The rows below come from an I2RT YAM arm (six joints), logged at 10 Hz.
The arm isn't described. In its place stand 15 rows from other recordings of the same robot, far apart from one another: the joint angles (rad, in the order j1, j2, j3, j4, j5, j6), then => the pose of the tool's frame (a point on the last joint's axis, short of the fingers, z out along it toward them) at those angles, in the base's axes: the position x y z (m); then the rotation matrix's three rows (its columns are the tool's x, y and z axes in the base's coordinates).
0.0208 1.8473 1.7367 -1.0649 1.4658 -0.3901 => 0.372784, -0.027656, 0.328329; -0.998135, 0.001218, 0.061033; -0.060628, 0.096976, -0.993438; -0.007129, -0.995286, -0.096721
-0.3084 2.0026 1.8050 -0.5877 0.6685 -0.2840 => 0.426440, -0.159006, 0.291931; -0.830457, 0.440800, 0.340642; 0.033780, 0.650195, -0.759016; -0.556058, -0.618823, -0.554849
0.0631 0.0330 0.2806 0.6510 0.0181 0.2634 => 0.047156, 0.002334, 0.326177; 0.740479, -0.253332, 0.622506; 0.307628, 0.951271, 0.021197; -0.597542, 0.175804, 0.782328
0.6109 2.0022 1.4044 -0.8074 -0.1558 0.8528 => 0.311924, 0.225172, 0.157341; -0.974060, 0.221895, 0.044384; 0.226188, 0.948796, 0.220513; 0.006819, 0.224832, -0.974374
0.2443 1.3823 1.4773 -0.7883 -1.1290 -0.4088 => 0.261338, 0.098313, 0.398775; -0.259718, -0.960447, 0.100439; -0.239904, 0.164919, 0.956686; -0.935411, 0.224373, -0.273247
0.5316 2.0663 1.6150 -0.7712 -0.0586 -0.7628 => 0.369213, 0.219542, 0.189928; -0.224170, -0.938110, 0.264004; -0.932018, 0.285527, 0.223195; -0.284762, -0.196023, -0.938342
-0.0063 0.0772 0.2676 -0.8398 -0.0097 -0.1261 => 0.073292, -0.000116, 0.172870; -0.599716, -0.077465, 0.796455; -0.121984, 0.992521, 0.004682; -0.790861, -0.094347, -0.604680
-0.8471 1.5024 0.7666 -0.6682 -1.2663 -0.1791 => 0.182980, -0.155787, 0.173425; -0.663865, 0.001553, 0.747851; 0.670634, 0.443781, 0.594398; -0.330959, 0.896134, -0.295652
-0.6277 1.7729 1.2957 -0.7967 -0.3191 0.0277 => 0.289614, -0.196345, 0.209812; -0.760285, 0.504605, 0.409072; 0.584153, 0.806551, 0.090774; -0.284133, 0.307975, -0.907976
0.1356 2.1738 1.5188 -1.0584 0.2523 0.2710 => 0.382816, 0.043261, 0.121909; -0.989421, 0.102549, -0.102612; 0.126628, 0.955635, -0.265945; 0.070787, -0.276125, -0.958512
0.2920 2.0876 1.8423 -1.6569 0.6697 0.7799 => 0.360241, 0.085211, 0.245365; -0.938564, 0.338813, -0.065601; 0.293565, 0.683900, -0.667908; -0.181431, -0.646132, -0.741347
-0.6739 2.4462 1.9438 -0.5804 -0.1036 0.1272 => 0.406758, -0.320134, 0.120616; -0.610676, 0.665652, 0.428932; 0.649176, 0.731015, -0.210208; -0.453482, 0.150084, -0.878538
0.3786 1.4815 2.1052 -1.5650 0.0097 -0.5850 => 0.209018, 0.082774, 0.479652; -0.425021, -0.718465, 0.550605; -0.763326, 0.611412, 0.208586; -0.486508, -0.331637, -0.808286
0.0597 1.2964 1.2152 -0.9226 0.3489 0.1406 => 0.255509, 0.003080, 0.316915; -0.815878, 0.243961, 0.524238; 0.083163, 0.946718, -0.311140; -0.572212, -0.210255, -0.792696
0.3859 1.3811 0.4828 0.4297 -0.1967 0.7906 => 0.244698, 0.106924, 0.169297; -0.671521, -0.075884, 0.737090; 0.479582, 0.713784, 0.510405; -0.564855, 0.696242, -0.442929
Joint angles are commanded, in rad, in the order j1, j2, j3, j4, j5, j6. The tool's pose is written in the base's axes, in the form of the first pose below.
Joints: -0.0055 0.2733 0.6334 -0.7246 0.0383 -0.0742
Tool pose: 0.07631, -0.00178, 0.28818; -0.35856, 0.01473, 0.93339; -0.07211, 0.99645, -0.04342; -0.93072, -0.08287, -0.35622
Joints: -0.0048 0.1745 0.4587 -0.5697 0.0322 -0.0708
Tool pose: 0.08350, -0.00155, 0.25476; -0.28345, 0.01568, 0.95886; -0.06934, 0.99691, -0.03680; -0.95648, -0.07692, -0.28149
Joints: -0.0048 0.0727 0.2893 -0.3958 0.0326 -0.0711
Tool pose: 0.09090, -0.00160, 0.22440; -0.18041, 0.02411, 0.98330; -0.07014, 0.99684, -0.03731; -0.98109, -0.07570, -0.17815
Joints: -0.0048 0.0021 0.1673 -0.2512 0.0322 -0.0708
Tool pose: 0.09697, -0.00161, 0.20412; -0.08829, 0.03070, 0.99562; -0.07028, 0.99684, -0.03697; -0.99361, -0.07324, -0.08585
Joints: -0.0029 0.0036 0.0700 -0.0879 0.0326 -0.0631
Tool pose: 0.10603, -0.00147, 0.18822; -0.02369, 0.03406, 0.99914; -0.06296, 0.99739, -0.03549; -0.99774, -0.06374, -0.02149
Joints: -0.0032 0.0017 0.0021 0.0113 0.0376 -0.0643
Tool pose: 0.11054, -0.00169, 0.17533; 0.00905, 0.04145, 0.99910; -0.06424, 0.99710, -0.04079; -0.99789, -0.06381, 0.01169
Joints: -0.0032 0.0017 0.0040 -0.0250 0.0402 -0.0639
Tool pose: 0.11040, -0.00178, 0.17203; -0.02542, 0.04184, 0.99880; -0.06372, 0.99702, -0.04339; -0.99764, -0.06475, -0.02268
